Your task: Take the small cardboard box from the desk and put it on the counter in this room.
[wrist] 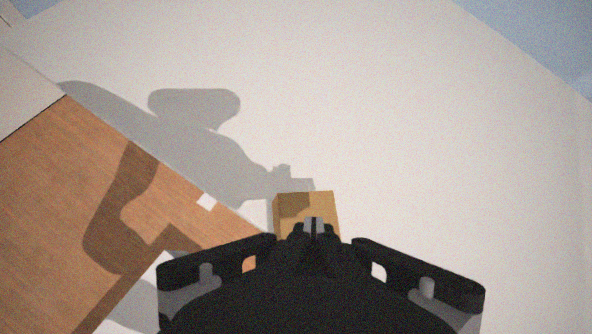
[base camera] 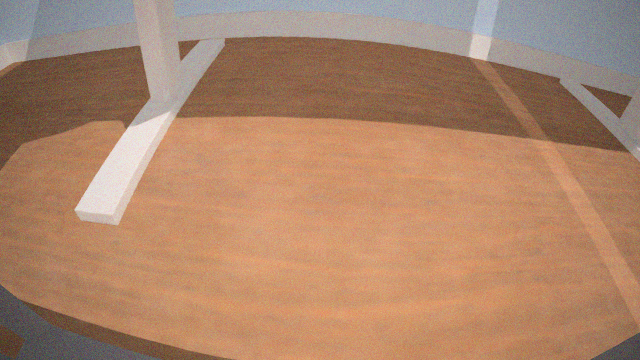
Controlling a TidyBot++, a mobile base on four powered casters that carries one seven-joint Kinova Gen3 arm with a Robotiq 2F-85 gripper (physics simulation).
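There's a white desk (base camera: 170, 81), and the white desk shows in the wrist view (wrist: 440, 138) too. You'd also see a small cardboard box (wrist: 288, 208), but in the base camera view the small cardboard box is out of frame. And the gripper (wrist: 313, 229) is in view as well.
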